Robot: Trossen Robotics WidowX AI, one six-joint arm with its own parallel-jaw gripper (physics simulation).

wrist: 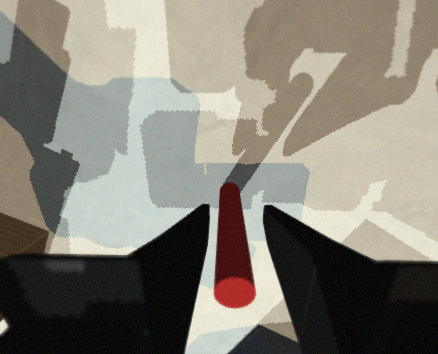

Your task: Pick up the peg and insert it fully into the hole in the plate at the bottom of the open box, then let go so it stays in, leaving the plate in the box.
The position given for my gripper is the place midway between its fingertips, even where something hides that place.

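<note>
In sight: my gripper (236, 212), red peg (234, 287).
</note>
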